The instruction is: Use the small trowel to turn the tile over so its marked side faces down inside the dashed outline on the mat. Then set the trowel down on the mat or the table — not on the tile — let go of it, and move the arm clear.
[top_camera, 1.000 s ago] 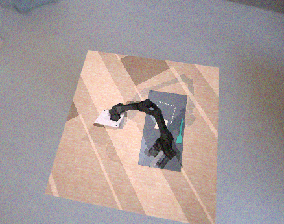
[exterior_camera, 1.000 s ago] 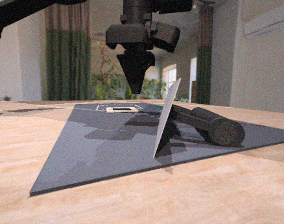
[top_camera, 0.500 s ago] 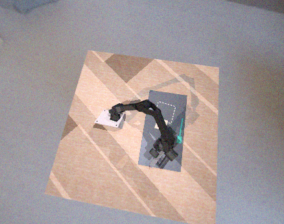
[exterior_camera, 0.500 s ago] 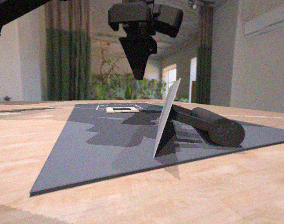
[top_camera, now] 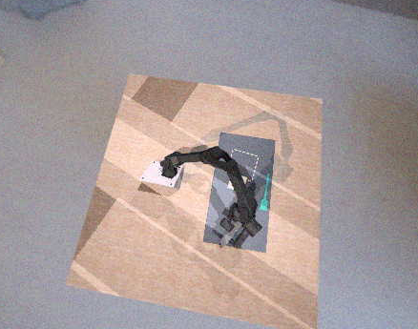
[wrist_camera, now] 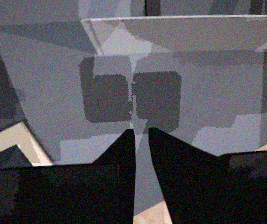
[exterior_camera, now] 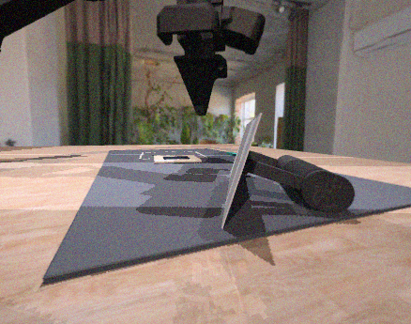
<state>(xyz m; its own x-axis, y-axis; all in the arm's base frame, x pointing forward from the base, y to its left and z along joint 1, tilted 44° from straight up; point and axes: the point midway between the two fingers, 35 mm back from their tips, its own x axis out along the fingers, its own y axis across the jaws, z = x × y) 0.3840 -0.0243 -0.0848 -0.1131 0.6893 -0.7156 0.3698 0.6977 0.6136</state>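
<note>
The grey mat is 1 cm ahead of my gripper tip, 14 cm to the left of it and 11 cm below it. From my gripper tip the other things lie so: teal trowel 15 cm ahead, 14 cm to the left, 8 cm below; square tile 2 cm behind, 16 cm to the left, 8 cm below.
</note>
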